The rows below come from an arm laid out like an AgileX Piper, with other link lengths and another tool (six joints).
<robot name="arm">
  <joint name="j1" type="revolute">
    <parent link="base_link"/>
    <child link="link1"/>
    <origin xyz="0 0 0.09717"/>
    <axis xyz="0 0 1"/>
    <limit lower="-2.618" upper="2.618"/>
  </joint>
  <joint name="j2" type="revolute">
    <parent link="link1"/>
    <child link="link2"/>
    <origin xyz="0 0 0" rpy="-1.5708 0 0"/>
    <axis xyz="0 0 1"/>
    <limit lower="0" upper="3.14"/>
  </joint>
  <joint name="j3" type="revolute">
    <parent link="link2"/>
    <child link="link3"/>
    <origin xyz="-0.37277 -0.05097 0"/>
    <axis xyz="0 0 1"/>
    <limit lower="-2.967" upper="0"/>
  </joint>
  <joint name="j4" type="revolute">
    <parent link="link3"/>
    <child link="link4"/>
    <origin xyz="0.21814 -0.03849 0" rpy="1.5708 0 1.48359"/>
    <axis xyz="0 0 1"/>
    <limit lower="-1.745" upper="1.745"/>
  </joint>
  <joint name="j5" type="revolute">
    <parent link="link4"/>
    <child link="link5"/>
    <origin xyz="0 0 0" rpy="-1.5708 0 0"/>
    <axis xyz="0 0 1"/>
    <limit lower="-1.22" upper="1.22"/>
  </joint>
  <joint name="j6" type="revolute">
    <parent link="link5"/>
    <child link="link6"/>
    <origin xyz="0 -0.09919 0" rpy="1.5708 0 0"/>
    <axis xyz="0 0 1"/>
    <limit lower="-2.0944" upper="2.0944"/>
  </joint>
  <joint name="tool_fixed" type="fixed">
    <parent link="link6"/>
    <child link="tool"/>
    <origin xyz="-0.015 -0.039 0.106" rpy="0.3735 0 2.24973"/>
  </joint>
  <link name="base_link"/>
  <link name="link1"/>
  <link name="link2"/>
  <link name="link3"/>
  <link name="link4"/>
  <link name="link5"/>
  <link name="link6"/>
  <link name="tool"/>
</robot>
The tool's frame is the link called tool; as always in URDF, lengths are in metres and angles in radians.
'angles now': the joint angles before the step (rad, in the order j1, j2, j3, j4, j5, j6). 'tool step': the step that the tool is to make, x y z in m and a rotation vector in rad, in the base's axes. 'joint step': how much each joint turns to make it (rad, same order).
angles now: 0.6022 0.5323 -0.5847 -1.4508 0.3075 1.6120
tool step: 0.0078 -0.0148 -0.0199 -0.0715 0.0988 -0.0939
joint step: -0.0005 0.0221 0.0011 0.1880 0.1118 -0.2166
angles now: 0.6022 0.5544 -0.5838 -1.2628 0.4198 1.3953
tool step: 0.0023 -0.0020 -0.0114 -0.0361 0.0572 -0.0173
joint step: -0.0004 0.0099 0.0007 0.1020 0.0361 -0.1118
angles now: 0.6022 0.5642 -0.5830 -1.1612 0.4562 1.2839
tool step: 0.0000 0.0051 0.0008 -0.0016 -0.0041 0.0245
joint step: 0.0001 -0.0001 0.0002 0.0150 -0.0236 -0.0177
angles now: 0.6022 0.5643 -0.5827 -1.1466 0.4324 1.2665
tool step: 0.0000 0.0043 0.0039 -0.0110 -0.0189 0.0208
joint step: 0.0005 0.0001 0.0000 -0.0167 -0.0242 -0.0009
